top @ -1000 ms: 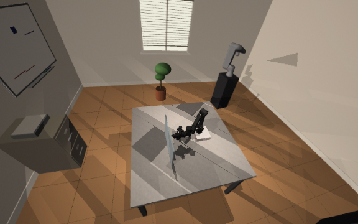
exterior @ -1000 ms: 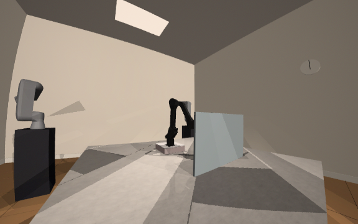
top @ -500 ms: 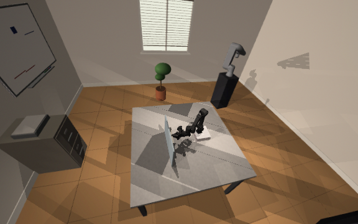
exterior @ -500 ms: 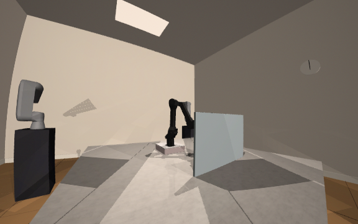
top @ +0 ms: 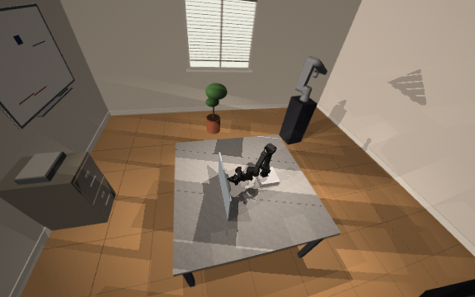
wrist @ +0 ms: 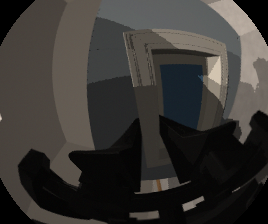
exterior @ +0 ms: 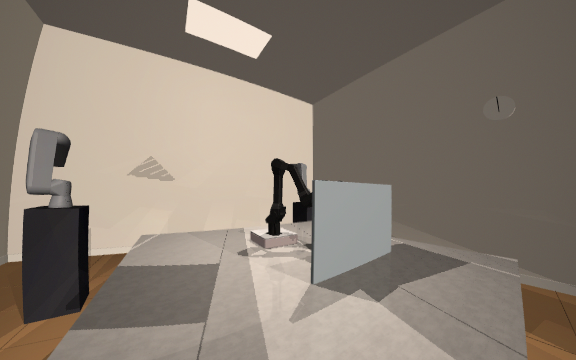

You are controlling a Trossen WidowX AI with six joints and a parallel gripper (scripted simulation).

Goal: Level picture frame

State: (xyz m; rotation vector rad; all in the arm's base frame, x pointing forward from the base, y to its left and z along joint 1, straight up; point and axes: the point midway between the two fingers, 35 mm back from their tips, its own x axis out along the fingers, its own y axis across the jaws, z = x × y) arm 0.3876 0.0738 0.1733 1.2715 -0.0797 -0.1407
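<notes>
Now: the picture frame 50 mm below my gripper tip and 20 mm to the right of it. Round my gripper tip: grey wall panel 70 mm below, 20 mm ahead.
</notes>
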